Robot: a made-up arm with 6 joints.
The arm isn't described. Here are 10 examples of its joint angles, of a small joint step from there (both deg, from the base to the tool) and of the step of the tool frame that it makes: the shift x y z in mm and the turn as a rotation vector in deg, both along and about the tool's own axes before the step.
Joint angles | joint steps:
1: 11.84 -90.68 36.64 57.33 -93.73 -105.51 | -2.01 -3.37 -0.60 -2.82 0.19 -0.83
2: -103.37 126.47 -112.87 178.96 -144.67 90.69 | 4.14 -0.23 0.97 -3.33 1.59 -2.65
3: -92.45 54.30 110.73 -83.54 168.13 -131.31 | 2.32 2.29 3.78 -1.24 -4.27 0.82
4: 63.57 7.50 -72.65 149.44 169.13 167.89 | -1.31 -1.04 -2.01 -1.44 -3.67 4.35
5: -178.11 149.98 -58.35 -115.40 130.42 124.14 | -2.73 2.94 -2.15 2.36 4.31 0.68
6: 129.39 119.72 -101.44 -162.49 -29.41 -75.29 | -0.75 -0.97 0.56 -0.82 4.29 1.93
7: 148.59 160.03 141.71 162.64 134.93 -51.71 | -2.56 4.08 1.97 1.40 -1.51 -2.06
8: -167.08 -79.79 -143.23 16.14 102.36 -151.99 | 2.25 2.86 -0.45 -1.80 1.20 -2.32
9: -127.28 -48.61 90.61 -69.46 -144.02 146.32 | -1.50 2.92 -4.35 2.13 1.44 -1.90
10: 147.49 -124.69 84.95 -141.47 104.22 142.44 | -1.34 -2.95 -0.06 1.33 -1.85 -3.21
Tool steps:
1: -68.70 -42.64 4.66 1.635 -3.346 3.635
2: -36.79 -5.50 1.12 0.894 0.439 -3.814
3: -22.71 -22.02 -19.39 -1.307 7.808 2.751
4: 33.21 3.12 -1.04 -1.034 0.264 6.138
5: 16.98 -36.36 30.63 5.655 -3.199 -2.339
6: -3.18 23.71 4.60 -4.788 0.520 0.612
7: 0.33 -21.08 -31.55 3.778 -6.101 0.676
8: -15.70 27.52 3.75 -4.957 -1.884 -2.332
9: -25.16 -5.97 -18.07 1.667 -1.078 -3.716
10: -35.40 8.76 17.50 0.656 0.632 -0.767
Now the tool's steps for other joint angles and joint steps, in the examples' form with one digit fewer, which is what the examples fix.
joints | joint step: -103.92 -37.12 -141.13 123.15 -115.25 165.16 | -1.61 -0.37 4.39 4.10 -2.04 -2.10
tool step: -4.9 48.1 10.3 -4.67 3.11 -7.63
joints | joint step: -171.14 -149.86 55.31 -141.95 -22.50 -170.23 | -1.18 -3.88 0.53 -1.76 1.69 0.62
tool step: -17.8 52.5 -39.0 -2.75 -3.22 -1.99
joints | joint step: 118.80 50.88 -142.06 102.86 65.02 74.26 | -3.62 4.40 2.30 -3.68 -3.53 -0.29
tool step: -43.7 -35.7 -12.7 0.62 -6.76 4.48
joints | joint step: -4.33 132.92 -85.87 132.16 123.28 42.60 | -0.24 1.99 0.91 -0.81 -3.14 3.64
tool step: -4.5 -20.1 -8.4 -3.82 -3.54 5.89
